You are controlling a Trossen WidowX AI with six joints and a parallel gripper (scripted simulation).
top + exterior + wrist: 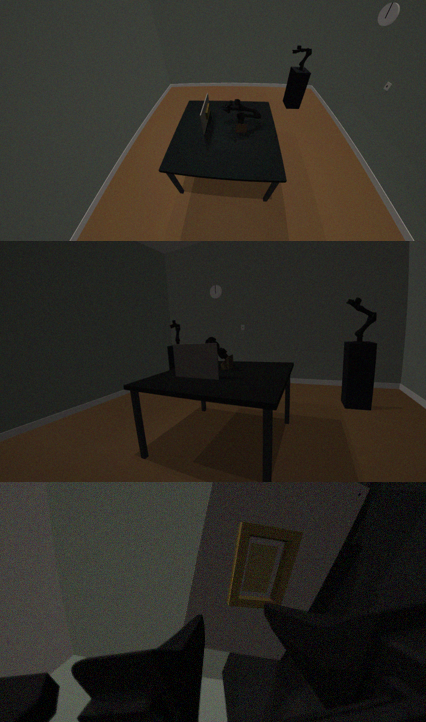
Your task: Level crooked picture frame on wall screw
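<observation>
Now: gripper tip 190 mm short of the picture frame, 90 mm above it and 40 mm to the left of it. The rest, counted from my gripper tip: wall panel: 200 mm ahead, 110 mm below, 30 mm to the right.
</observation>
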